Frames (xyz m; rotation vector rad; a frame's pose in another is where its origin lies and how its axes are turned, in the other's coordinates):
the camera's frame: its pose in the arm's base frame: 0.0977 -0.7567 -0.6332 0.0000 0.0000 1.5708
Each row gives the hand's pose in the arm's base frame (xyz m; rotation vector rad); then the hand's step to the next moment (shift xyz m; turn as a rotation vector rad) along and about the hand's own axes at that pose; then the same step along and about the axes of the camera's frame.
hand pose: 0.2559 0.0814 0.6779 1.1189 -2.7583 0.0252
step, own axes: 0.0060 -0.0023 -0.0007 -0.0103 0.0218 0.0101
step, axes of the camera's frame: -0.0057 0.0025 0.0015 0.0220 0.0093 -0.0106
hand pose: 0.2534 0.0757 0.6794 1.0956 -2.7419 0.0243
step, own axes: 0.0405 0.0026 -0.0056 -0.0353 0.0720 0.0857
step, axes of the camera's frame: -0.0252 0.0296 0.0129 0.0691 0.0387 -0.0866
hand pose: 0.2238 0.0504 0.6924 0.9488 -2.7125 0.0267
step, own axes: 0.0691 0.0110 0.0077 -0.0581 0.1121 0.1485
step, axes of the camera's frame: -0.0343 0.0605 0.0110 0.1080 0.0615 -0.1502
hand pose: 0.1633 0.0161 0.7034 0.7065 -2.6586 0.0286
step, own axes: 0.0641 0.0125 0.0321 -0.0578 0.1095 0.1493
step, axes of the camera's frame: -0.0232 0.0688 -0.0048 0.1055 0.0608 -0.1510
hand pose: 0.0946 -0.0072 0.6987 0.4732 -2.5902 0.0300
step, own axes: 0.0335 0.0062 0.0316 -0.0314 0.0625 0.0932
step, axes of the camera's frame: -0.0085 0.0443 -0.0110 0.0588 0.0398 -0.0924
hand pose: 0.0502 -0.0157 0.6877 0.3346 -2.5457 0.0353
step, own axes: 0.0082 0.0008 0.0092 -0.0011 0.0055 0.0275
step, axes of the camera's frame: -0.0020 0.0117 -0.0032 0.0029 0.0152 -0.0234
